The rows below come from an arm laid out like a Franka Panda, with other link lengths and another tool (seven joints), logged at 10 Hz.
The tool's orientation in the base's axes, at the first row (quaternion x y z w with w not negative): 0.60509 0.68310 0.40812 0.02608
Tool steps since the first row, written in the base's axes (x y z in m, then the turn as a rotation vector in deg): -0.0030 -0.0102 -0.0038 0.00 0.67 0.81; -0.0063 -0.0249 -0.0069 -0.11 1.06 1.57; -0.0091 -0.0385 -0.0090 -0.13 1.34 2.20; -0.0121 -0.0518 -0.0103 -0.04 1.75 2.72; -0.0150 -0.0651 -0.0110 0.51 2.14 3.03; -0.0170 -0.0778 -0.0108 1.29 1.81 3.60; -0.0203 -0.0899 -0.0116 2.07 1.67 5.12; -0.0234 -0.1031 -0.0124 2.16 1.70 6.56
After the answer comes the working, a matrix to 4 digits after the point.
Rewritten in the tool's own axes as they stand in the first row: -0.0096 -0.0040 -0.0044 0.94 0.43 -0.19; -0.0226 -0.0075 -0.0118 1.65 0.77 -0.55; -0.0343 -0.0101 -0.0191 2.18 1.10 -0.83; -0.0454 -0.0124 -0.0268 2.74 1.46 -0.91; -0.0562 -0.0143 -0.0349 3.07 2.06 -0.62; -0.0664 -0.0150 -0.0427 2.84 3.04 -0.76; -0.0761 -0.0173 -0.0503 3.21 4.57 -1.43; -0.0869 -0.0194 -0.0584 3.87 5.49 -2.33
The tool's axes in the first row as the columns of a matrix, in the base's axes (rounded; the answer above uses it unrounded):
-0.2664 0.8054 0.5295
0.8480 -0.0654 0.5260
0.4583 0.5891 -0.6655

